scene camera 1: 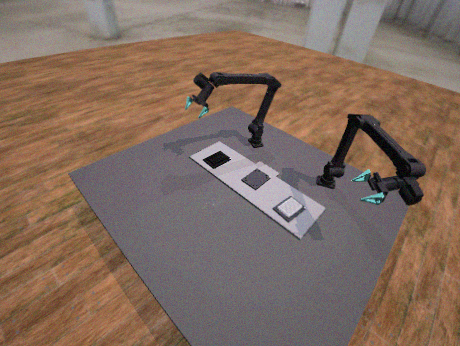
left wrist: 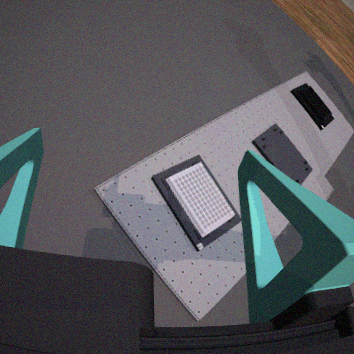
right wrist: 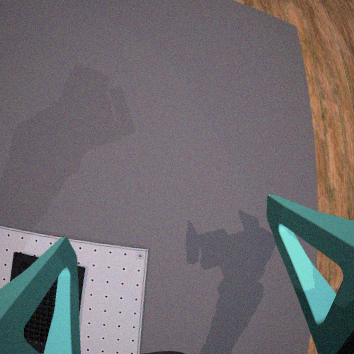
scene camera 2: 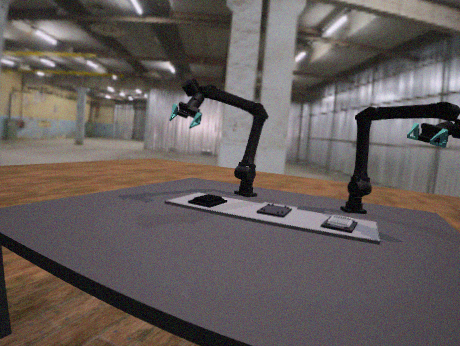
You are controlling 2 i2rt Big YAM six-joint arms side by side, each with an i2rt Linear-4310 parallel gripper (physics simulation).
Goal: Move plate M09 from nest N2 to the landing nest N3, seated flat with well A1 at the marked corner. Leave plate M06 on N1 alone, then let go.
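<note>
A white well plate [scene camera 1: 290,206] [scene camera 2: 342,220] [left wrist: 200,199] sits in a dark nest at the right end of the board. A black plate [scene camera 1: 217,158] [scene camera 2: 207,199] [left wrist: 312,105] [right wrist: 30,265] sits at the board's left end. An empty dark nest [scene camera 1: 256,179] [scene camera 2: 274,210] [left wrist: 282,150] lies between them. No plate or nest labels are readable. My left gripper [scene camera 1: 357,190] [scene camera 2: 425,140] [left wrist: 142,148] is open and empty, high beyond the board's right end. My right gripper [scene camera 1: 193,113] [scene camera 2: 180,124] [right wrist: 168,227] is open and empty, high beyond the black plate's end. One finger hides part of that plate in the right wrist view.
The long, pale perforated board [scene camera 1: 234,172] [scene camera 2: 240,206] [left wrist: 200,295] [right wrist: 120,290] carries the nests in a row on the grey table top [scene camera 1: 190,240] [scene camera 2: 175,270]. Both arm bases stand behind the board. Arm shadows fall across board and table.
</note>
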